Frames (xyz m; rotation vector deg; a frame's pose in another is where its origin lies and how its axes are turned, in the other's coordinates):
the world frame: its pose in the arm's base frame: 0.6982 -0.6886 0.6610 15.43 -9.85 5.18
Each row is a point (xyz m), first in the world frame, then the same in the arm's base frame.
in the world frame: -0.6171 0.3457 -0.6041
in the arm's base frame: 0.1487 -0.2330 0.0646
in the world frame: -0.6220 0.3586 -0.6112
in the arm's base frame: 0.1436 -0.2190 0.0603
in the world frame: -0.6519 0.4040 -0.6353
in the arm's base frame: 0.1129 -0.1708 0.0436
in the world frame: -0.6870 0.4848 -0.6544
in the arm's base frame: 0.0724 -0.0903 0.0399
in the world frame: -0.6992 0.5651 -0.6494
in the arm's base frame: 0.0507 -0.0154 0.0631
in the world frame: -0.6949 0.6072 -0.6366
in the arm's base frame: 0.0482 0.0218 0.0868
